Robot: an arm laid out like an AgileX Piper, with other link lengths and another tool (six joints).
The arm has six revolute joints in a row. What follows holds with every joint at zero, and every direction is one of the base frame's.
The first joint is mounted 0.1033 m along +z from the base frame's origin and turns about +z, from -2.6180 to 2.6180 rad.
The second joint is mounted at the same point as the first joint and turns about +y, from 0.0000 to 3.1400 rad.
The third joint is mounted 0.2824 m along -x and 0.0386 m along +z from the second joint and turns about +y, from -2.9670 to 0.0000 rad.
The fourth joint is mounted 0.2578 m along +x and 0.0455 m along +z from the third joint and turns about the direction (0.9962, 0, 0.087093), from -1.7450 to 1.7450 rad.
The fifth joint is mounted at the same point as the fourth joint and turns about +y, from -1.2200 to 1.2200 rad.
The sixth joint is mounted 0.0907 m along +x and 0.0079 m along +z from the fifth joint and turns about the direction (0.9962, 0, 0.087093), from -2.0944 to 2.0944 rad.
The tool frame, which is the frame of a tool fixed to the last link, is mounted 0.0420 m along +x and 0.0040 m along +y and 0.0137 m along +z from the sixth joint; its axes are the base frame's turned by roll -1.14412, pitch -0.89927 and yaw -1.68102 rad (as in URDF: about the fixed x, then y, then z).
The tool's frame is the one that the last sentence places.
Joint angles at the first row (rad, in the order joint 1, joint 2, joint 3, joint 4, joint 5, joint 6):
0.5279, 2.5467, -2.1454, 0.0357, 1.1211, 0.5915
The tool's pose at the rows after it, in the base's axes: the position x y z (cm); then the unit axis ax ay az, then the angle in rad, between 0 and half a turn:
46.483 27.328 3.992 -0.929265 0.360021 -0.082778 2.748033
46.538 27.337 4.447 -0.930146 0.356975 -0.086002 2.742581
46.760 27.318 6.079 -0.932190 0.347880 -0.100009 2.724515
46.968 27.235 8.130 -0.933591 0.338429 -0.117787 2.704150
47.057 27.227 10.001 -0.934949 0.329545 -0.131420 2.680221
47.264 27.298 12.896 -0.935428 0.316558 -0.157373 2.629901
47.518 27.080 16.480 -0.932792 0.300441 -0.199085 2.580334
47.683 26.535 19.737 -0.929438 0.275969 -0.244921 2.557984
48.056 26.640 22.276 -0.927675 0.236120 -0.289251 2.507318
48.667 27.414 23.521 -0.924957 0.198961 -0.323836 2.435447
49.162 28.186 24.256 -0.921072 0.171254 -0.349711 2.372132
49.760 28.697 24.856 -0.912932 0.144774 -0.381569 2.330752
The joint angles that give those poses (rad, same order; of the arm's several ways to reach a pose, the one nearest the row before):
0.5279, 2.5456, -2.1454, 0.0357, 1.1211, 0.5886
0.5279, 2.5372, -2.1454, 0.0336, 1.1211, 0.5839
0.5279, 2.5072, -2.1455, 0.0216, 1.1191, 0.5734
0.5279, 2.4694, -2.1455, 0.0057, 1.1179, 0.5646
0.5279, 2.4352, -2.1454, 0.0000, 1.1158, 0.5518
0.5279, 2.3840, -2.1454, -0.0054, 1.0944, 0.5337
0.5279, 2.3220, -2.1454, -0.0348, 1.0633, 0.5232
0.5279, 2.2664, -2.1455, -0.0876, 1.0377, 0.5059
0.5279, 2.2304, -2.1455, -0.1075, 0.9683, 0.4497
0.5279, 2.2238, -2.1455, -0.0870, 0.8678, 0.3849
0.5279, 2.2257, -2.1455, -0.0543, 0.7802, 0.3288
0.5279, 2.2311, -2.1455, -0.0483, 0.6947, 0.2880

